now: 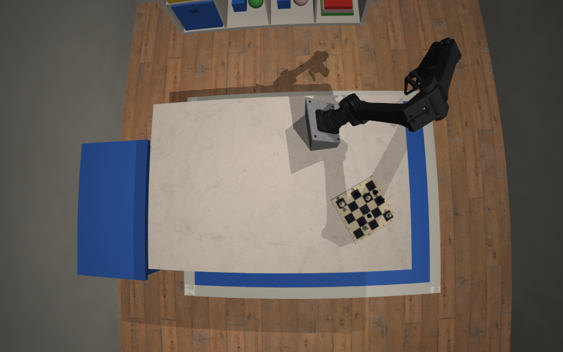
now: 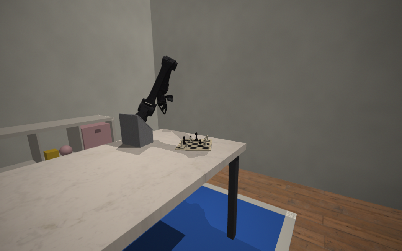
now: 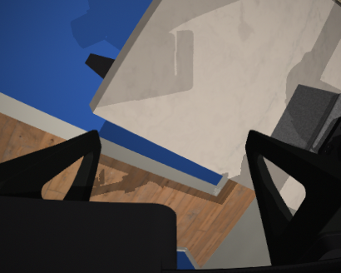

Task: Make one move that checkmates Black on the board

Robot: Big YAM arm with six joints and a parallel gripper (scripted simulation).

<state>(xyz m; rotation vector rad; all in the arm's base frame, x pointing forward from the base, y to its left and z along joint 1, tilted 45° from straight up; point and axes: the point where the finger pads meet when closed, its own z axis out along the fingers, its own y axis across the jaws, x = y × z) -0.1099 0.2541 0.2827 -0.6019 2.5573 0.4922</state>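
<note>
Now: hand 440 mm short of the white rook, 340 mm to the left of it and 130 mm above it. Round my hand: black pawn (510 mm ahead, 220 mm to the right, 140 mm below); then tall black piece (440 mm ahead, 170 mm to the right, 120 mm below); then small chessboard (480 mm ahead, 240 mm to the right, 160 mm below).
</note>
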